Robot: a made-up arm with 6 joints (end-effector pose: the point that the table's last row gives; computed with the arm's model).
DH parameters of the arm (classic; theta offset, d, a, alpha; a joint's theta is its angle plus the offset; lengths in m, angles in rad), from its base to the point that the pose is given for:
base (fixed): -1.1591 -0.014 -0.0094 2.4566
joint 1: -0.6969 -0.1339 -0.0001 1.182
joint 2: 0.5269 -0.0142 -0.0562 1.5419
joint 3: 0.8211 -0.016 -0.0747 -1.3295
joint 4: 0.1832 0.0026 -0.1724 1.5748
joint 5: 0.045 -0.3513 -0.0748 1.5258
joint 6: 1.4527 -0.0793 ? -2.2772
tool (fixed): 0.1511 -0.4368 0 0
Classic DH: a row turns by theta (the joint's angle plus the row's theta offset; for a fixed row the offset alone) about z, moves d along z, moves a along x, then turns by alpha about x.
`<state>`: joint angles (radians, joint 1 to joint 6).
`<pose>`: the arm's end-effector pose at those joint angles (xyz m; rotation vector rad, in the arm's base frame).
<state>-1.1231 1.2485 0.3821 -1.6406 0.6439 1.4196</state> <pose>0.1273 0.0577 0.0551 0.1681 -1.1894 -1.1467</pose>
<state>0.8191 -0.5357 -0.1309 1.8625 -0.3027 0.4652</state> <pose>-0.2042 0.2249 0.5625 -1.1070 1.2652 0.0359</pose>
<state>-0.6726 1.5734 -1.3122 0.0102 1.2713 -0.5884</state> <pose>-0.2373 0.3945 0.6424 -0.2746 1.7126 0.2170</pose>
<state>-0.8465 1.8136 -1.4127 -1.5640 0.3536 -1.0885</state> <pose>-0.0118 -0.4639 0.5804 -1.4744 1.0215 1.4590</pose>
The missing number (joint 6, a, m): -0.1785
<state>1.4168 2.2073 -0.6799 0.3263 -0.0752 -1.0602</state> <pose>0.5355 -0.1903 0.8473 2.1772 1.5563 -1.1179</pose>
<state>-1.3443 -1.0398 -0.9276 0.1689 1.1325 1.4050</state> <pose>-0.0582 0.0339 0.0059 1.6248 -1.1534 -0.2448</pose>
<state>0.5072 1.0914 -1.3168 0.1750 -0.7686 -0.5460</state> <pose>0.3005 0.8439 0.3041 1.4859 -2.4826 0.7448</pose>
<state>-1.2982 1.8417 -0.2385 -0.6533 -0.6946 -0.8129</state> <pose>0.0502 0.0302 0.9113 -1.6000 1.8017 0.8302</pose>
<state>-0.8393 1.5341 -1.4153 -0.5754 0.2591 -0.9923</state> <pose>-0.1868 0.0371 0.8389 -1.5836 1.6921 0.8497</pose>
